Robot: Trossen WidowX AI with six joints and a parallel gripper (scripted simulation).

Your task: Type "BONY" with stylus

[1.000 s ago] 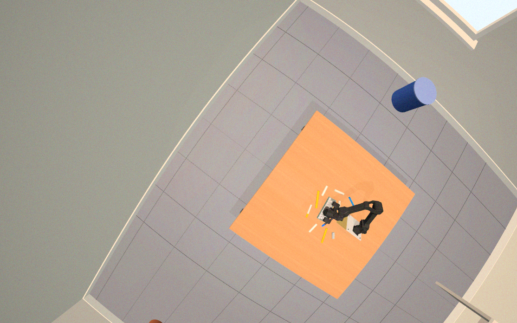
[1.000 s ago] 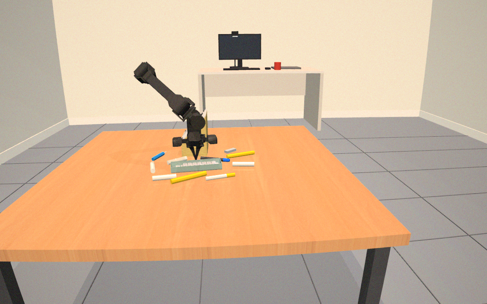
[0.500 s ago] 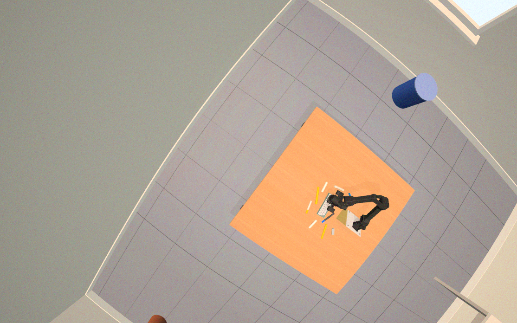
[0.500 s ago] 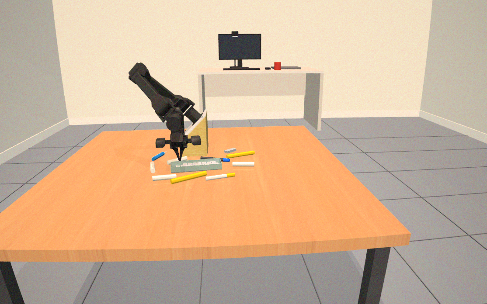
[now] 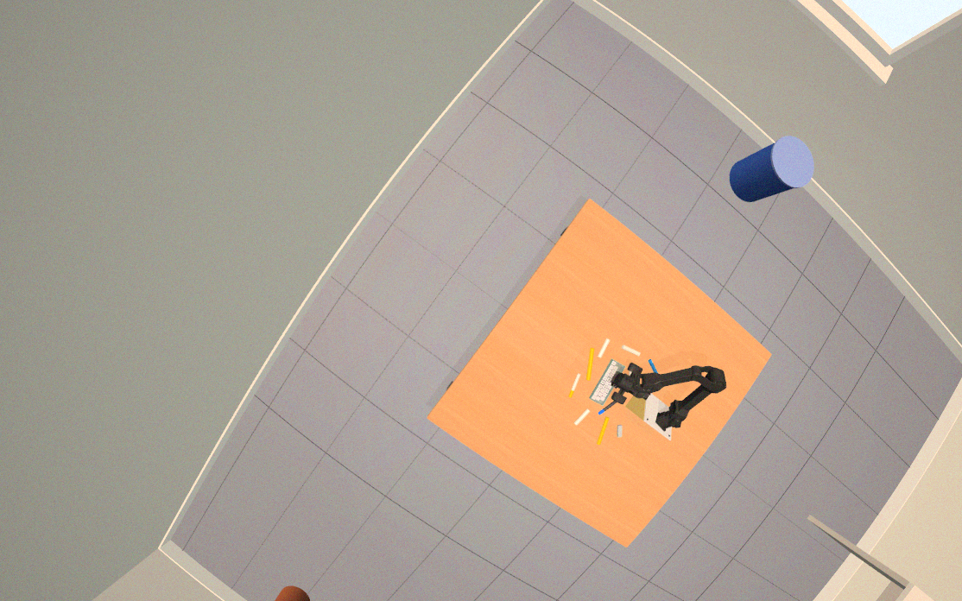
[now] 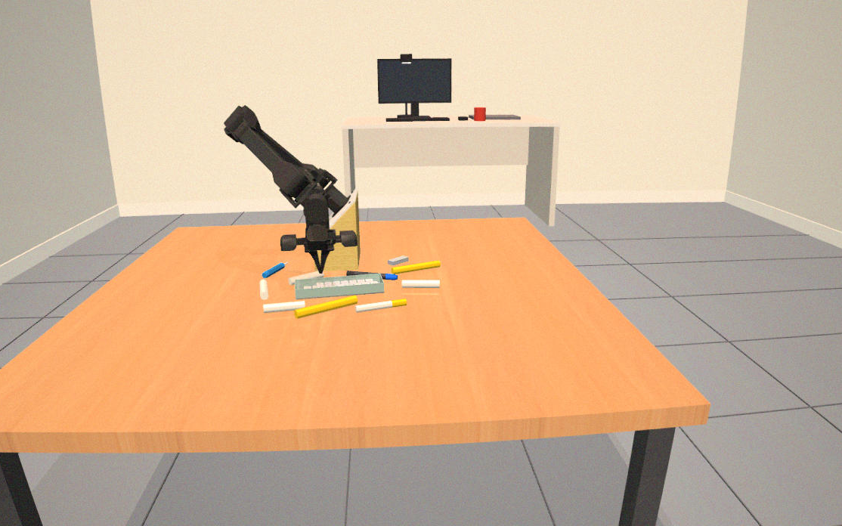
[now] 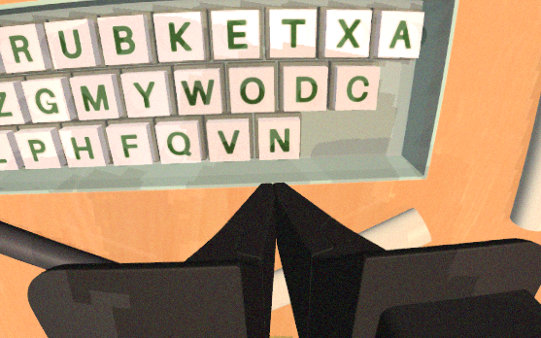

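The N key is 10 mm ahead of my gripper tip and 30 mm below it. Also, from my gripper tip: yellow marker 140 mm ahead, 50 mm to the left, 30 mm below; then blue-capped dark pen 80 mm behind, 140 mm to the left, 30 mm below; then D key 40 mm ahead, 10 mm to the right, 30 mm below.
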